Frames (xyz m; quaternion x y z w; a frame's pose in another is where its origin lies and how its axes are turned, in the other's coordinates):
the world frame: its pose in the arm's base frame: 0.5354 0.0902 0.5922 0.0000 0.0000 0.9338 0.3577
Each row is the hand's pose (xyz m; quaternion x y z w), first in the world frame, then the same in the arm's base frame.
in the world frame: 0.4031 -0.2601 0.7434 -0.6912 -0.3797 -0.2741 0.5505
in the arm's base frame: 0.4092 0.5530 1.3356 0.1073 -0.7812 0.4160 0.4529
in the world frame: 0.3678 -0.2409 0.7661 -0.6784 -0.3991 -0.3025 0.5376
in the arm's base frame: 0.4227 0.5152 1.3583 0.1300 -0.7763 0.3938 0.4748
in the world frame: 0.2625 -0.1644 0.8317 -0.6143 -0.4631 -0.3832 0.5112
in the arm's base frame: 0.4499 0.3879 1.4239 0.2127 -0.7393 0.3403 0.5407
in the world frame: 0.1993 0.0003 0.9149 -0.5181 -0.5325 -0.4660 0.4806
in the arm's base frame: 0.3869 0.2231 1.5071 0.3119 -0.6743 0.2821 0.6070
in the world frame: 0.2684 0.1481 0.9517 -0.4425 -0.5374 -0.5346 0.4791
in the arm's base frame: 0.2367 0.1593 1.5439 0.3436 -0.6055 0.2562 0.6706
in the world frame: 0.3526 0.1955 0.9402 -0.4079 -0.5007 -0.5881 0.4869
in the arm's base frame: 0.1424 0.1803 1.5324 0.3217 -0.5600 0.2443 0.7234
